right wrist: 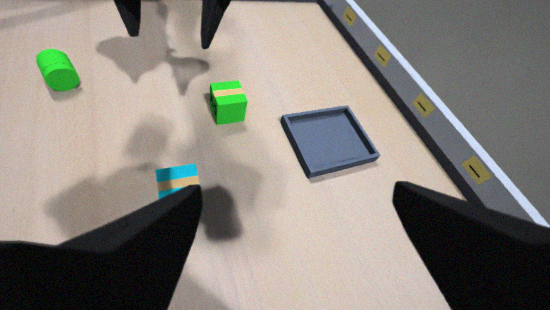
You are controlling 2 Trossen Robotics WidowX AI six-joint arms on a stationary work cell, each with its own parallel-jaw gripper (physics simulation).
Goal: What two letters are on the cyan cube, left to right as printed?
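Frame: origin at the left arm's base, x ahead, y left, z up, level; metres.
Seen in the pictures: left gripper, between the fingertips: (169, 42); right gripper, between the fingertips: (297, 193).
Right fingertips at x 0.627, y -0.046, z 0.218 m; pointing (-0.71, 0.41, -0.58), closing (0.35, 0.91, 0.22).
Offsets run from my right fingertips to a thing's top centre.
The cyan cube @(0.118 m back, 0.039 m right, 0.192 m down) (176, 173) with a tan band across it lies on the table at the lower left of the right wrist view, partly hidden behind the left-hand finger of my right gripper. No letters show on the part of it that is visible. My right gripper (297, 193) is open, its two fingers wide apart, with the cube beyond the left-hand finger. My left gripper (169, 42) is open at the top of the view, its fingertips apart above the table, beyond the green cube.
A green cube @(0.249 m back, 0.059 m left, 0.192 m down) (231, 110) with a tan band and dark print on its left side stands near the middle. A green cylinder @(0.357 m back, 0.164 m right, 0.197 m down) (59, 71) lies at the upper left. A shallow blue-grey tray @(0.154 m back, 0.206 m left, 0.219 m down) (342, 167) lies to the right. A grey rail (400, 75) with yellow markers runs along the right edge.
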